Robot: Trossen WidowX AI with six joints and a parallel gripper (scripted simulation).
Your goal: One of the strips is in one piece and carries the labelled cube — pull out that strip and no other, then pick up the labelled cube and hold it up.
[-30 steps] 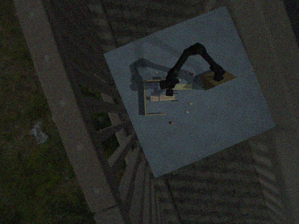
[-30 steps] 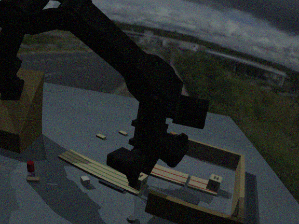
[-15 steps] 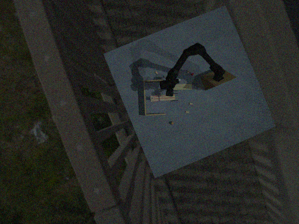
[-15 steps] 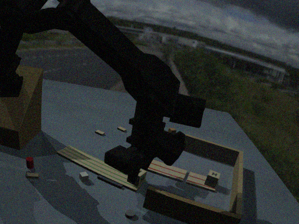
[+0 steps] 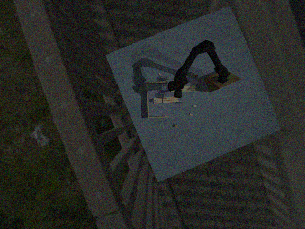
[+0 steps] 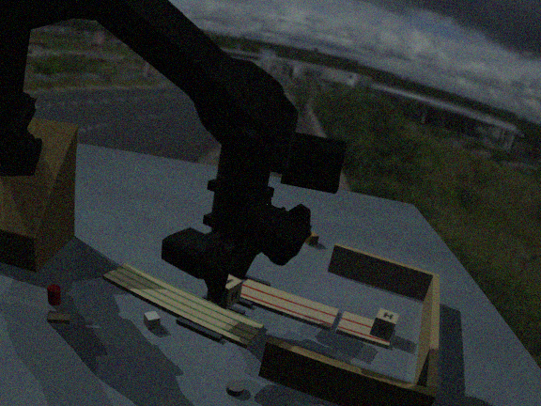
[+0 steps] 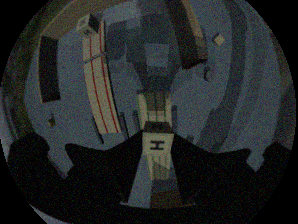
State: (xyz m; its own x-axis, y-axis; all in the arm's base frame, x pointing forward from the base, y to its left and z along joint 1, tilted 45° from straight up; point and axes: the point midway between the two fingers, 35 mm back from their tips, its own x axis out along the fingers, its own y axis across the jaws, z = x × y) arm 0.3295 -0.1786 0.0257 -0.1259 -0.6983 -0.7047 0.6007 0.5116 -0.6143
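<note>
My gripper tip is 9 cm past the white cube, 2 cm to the left of it and 4 cm above it. The rest, counted from my gripper tip: red cylinder (22 cm behind, 1 cm to the right, 3 cm below).
</note>
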